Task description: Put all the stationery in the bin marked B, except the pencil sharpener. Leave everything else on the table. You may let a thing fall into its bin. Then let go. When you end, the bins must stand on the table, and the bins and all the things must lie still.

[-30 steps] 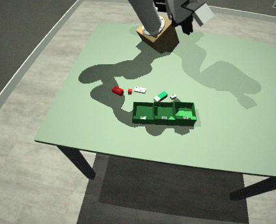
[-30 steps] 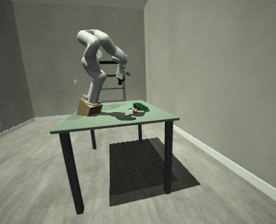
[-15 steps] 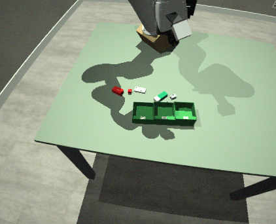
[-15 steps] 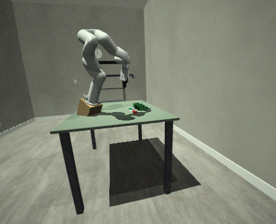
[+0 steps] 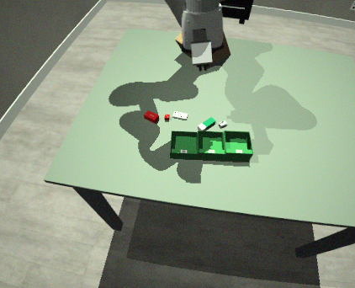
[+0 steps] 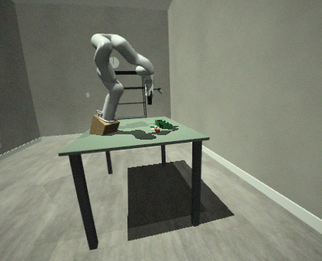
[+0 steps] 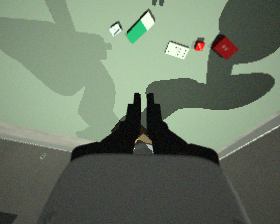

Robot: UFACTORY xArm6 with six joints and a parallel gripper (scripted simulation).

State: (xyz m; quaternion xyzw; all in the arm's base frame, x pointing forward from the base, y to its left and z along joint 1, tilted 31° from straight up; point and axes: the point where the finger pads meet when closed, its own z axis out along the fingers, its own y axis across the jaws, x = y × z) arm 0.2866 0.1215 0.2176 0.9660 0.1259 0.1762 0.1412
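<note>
My hand is 210 mm above the joined green bins, 130 mm short of it and 60 mm to the right of it. The rest, counted from my hand: grey-white piece: 230 mm below, 90 mm to the left, 20 mm ahead; then red die: 230 mm below, 100 mm to the right, 20 mm ahead; then white domino: 230 mm below, 60 mm to the right.
</note>
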